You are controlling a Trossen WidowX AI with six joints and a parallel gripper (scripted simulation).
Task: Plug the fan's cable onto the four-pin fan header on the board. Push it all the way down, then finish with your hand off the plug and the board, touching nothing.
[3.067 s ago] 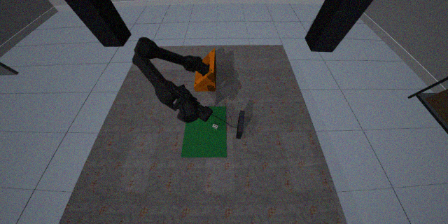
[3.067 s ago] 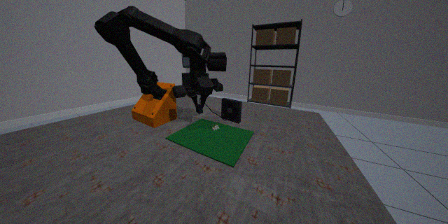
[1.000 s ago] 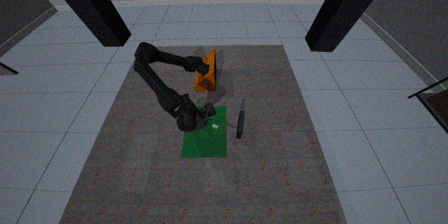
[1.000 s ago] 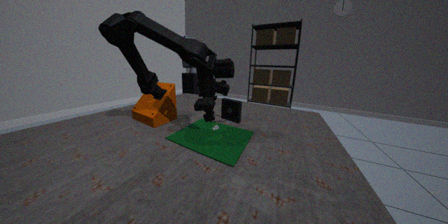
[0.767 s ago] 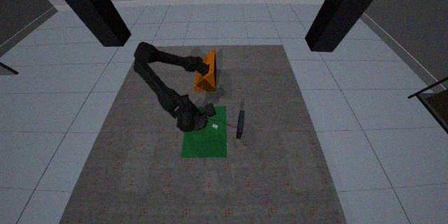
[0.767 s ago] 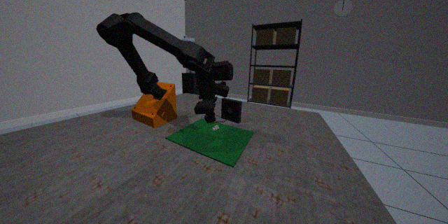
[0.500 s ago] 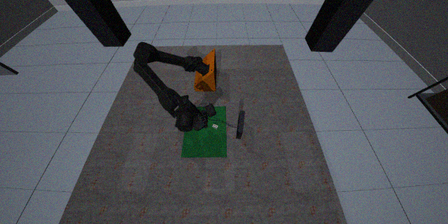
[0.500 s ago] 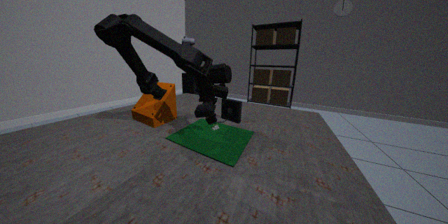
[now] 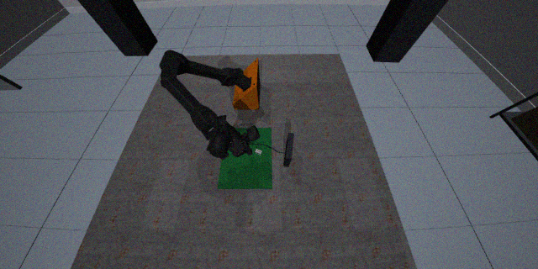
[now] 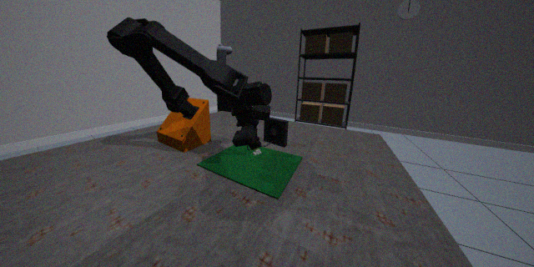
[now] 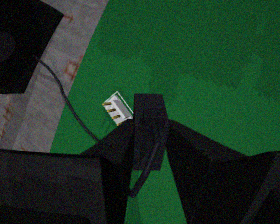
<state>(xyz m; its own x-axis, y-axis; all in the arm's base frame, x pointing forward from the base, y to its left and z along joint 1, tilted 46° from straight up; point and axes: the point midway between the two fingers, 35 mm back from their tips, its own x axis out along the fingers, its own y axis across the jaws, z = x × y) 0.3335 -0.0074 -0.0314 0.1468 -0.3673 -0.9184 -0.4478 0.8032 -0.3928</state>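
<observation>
Now: gripper tip 20 mm to the left of the green board and 80 mm above it. Round my gripper tip: white four-pin header 20 mm behind, 40 mm to the left, 70 mm below; then black plug 10 mm behind, 10 mm below; then black fan 20 mm behind, 170 mm to the left, 10 mm below.
</observation>
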